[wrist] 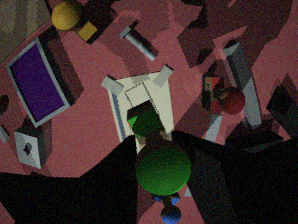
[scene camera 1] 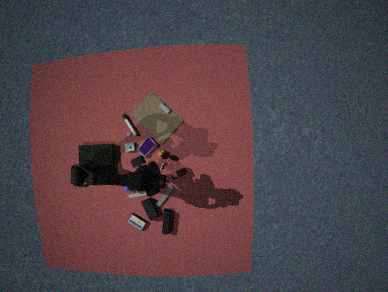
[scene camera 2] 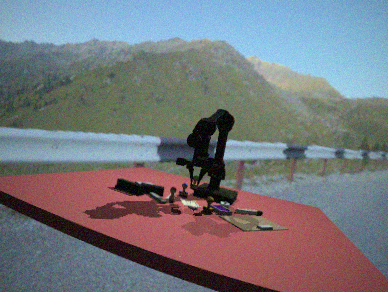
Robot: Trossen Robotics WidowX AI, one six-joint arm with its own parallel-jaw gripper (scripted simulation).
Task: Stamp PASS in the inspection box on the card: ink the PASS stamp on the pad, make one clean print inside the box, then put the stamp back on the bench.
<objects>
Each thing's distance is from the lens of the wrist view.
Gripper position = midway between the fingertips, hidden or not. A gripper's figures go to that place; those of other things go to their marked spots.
my gripper [wrist: 153, 139]: 0.10 m
green-knobbed PASS stamp [wrist: 162, 167]: 0.06 m
</objects>
